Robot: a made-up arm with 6 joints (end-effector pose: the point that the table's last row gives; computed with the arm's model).
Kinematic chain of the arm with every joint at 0, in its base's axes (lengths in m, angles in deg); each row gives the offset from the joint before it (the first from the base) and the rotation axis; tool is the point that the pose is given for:
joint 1: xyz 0 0 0.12 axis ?
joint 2: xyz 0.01 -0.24 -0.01 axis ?
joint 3: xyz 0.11 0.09 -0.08 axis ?
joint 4: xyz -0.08 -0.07 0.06 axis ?
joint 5: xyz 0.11 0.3 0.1 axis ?
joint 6: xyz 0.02 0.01 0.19 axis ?
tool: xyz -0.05 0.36 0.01
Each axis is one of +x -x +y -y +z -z.
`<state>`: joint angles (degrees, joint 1 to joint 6).
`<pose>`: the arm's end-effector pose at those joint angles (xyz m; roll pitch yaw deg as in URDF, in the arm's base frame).
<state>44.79 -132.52 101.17 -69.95 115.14 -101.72</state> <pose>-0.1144 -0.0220 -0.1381 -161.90 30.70 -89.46</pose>
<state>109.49 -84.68 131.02 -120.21 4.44 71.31</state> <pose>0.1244 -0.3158 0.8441 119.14 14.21 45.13</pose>
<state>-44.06 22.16 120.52 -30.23 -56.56 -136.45</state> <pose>0.0393 -0.2060 0.0281 92.12 23.08 -127.59</pose>
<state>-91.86 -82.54 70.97 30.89 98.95 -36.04</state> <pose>0.0942 -0.4067 0.7690 57.07 23.04 -61.69</pose>
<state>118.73 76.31 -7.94 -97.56 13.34 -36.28</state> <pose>0.3869 -0.0844 -0.3243 -178.47 -2.53 95.44</pose>
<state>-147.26 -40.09 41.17 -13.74 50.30 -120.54</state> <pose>-0.0332 -0.1043 0.1952 50.71 -35.85 -143.10</pose>
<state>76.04 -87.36 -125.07 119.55 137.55 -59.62</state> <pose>0.1869 0.0230 0.2184 -4.69 -39.62 -69.74</pose>
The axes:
joint 1: +y
joint 2: +z
joint 3: -y
joint 4: -x
joint 5: +y
joint 6: +x

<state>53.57 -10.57 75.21 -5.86 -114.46 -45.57</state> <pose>0.0733 0.3399 0.1198 138.65 -43.57 172.97</pose>
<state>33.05 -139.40 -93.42 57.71 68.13 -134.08</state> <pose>-0.0463 -0.4567 0.0998 76.55 12.86 107.03</pose>
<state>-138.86 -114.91 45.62 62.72 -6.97 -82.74</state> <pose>0.1983 -0.5980 0.3220 -32.21 42.89 -119.29</pose>
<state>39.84 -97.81 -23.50 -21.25 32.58 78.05</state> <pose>0.3558 -0.9304 0.4250 51.65 43.27 -125.36</pose>
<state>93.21 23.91 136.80 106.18 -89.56 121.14</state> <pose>-0.3792 0.0149 -0.2994 -8.61 -12.00 76.98</pose>
